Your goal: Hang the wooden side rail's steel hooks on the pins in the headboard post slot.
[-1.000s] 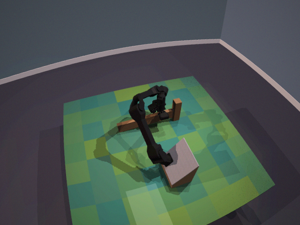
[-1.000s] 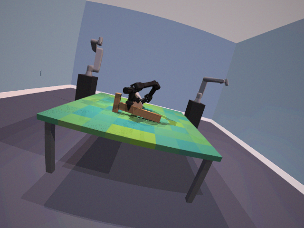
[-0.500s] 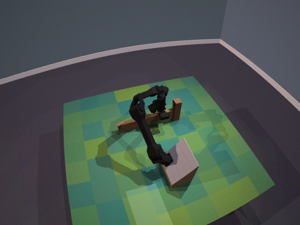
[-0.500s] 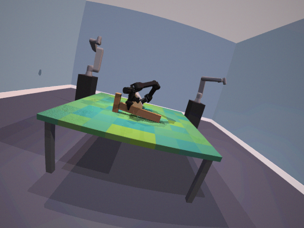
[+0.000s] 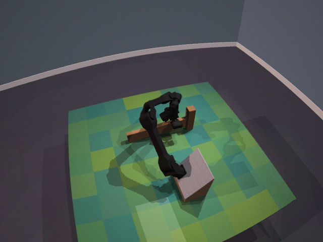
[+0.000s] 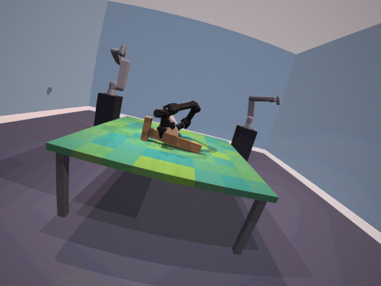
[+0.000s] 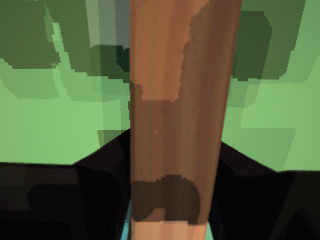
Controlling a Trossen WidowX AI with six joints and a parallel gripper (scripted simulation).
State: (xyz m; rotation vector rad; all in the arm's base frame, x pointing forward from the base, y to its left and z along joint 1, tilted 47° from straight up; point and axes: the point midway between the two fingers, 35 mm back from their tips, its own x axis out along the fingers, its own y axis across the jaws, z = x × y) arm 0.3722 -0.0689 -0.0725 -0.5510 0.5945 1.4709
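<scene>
Now: gripper tip 120 mm to the left of the headboard post and 40 mm below it.
</scene>
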